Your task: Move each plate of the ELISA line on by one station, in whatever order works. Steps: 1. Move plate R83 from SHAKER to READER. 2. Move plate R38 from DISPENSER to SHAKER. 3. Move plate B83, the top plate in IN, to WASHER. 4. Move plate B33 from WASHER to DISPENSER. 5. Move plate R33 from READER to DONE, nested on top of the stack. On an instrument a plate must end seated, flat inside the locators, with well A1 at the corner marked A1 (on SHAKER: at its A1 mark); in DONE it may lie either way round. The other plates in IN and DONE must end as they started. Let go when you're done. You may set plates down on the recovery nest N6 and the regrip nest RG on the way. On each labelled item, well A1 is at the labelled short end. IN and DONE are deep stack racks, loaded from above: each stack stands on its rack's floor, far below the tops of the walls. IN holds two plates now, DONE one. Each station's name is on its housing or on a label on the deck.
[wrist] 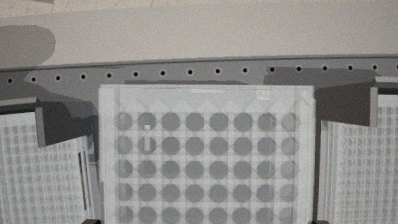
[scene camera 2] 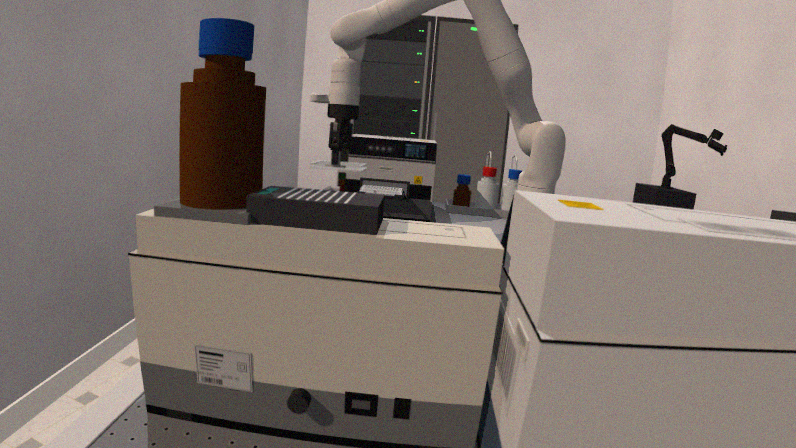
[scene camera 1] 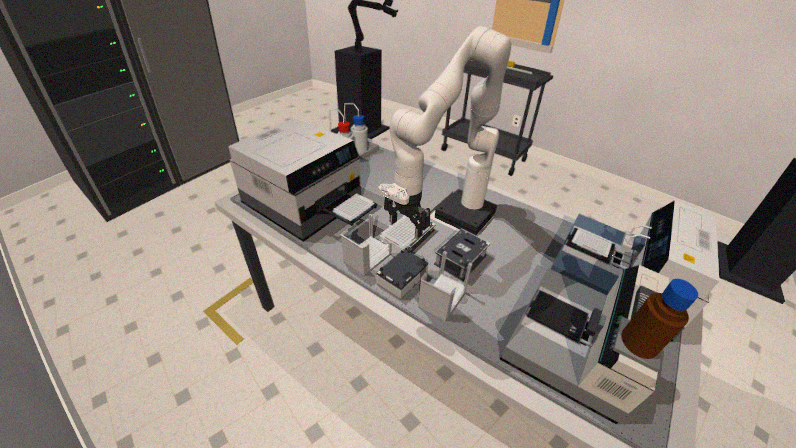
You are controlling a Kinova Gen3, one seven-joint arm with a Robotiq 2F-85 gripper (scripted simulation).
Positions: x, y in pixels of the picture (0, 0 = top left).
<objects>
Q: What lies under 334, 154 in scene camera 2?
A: My gripper.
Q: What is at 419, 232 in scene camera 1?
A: My gripper.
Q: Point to a brown bottle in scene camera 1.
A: At 647, 333
</objects>
